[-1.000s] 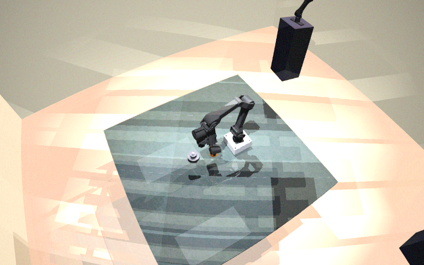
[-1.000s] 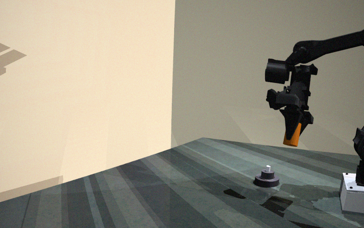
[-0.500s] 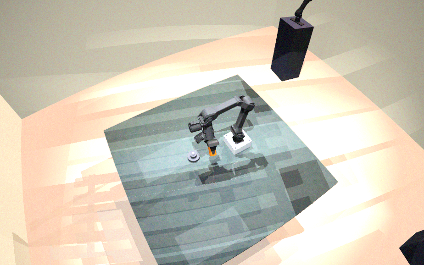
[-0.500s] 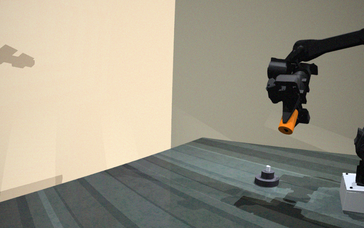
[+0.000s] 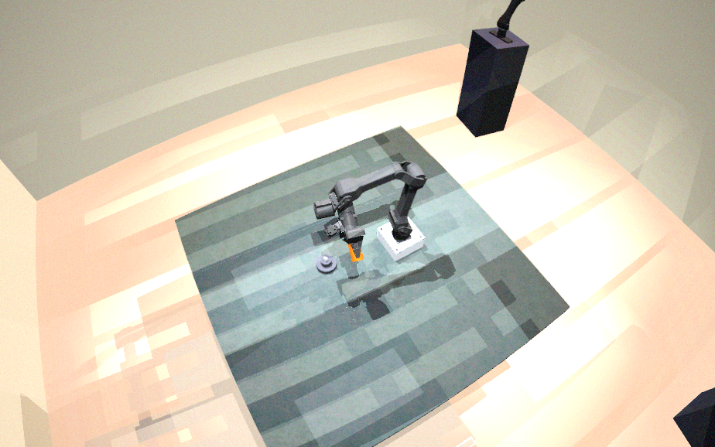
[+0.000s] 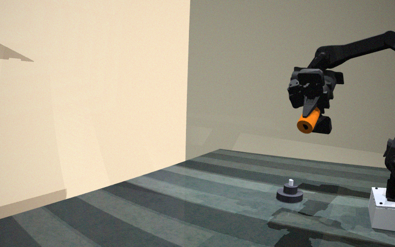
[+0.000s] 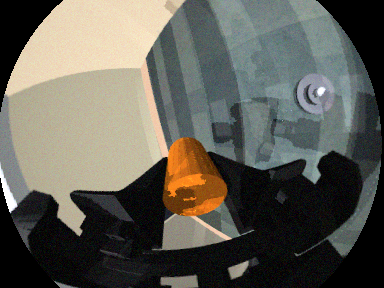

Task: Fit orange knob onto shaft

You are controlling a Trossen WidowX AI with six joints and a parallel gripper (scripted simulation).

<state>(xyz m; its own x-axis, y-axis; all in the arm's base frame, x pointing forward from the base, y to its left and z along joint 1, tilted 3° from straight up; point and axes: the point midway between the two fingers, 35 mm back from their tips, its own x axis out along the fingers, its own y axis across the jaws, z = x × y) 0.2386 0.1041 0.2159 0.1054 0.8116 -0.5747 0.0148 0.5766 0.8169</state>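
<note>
Right now the orange knob is 30 mm to the right of my gripper tip and 20 mm above it. Also, from my gripper tip: dark round pedestal 220 mm below, 150 mm to the right, 70 mm ahead.
</note>
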